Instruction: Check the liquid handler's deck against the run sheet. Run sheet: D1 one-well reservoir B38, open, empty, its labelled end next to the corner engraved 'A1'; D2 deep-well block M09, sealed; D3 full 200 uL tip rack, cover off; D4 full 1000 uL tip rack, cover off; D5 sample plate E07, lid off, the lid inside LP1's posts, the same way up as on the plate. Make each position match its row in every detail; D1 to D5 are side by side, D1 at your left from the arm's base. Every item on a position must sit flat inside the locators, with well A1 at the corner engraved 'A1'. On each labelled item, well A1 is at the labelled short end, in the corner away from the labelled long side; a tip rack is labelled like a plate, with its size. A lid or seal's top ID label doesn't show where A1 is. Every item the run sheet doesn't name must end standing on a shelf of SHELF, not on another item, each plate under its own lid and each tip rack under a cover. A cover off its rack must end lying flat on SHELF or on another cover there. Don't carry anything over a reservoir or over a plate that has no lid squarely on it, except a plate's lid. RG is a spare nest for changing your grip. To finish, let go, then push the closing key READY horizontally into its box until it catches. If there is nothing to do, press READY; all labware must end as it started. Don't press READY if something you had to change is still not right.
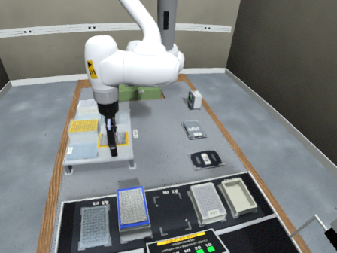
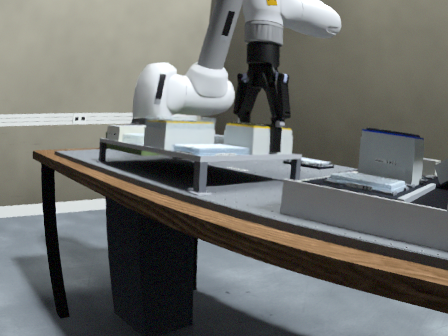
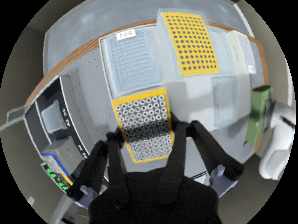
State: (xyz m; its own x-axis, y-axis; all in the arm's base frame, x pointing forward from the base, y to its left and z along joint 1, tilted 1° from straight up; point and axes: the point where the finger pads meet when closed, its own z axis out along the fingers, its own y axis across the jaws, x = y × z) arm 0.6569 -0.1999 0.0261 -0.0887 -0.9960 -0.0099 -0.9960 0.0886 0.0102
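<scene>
Now: hand 1 cm past the yellow-rimmed tip rack, 1 cm to the right of it and 1 cm below it. Round my hand: blue-rimmed tip rack (31 cm ahead, 2 cm to the left, 2 cm above); then shelf (17 cm behind, 5 cm to the right, 4 cm below); then clear sample plate (31 cm ahead, 10 cm to the right, 4 cm below).
</scene>
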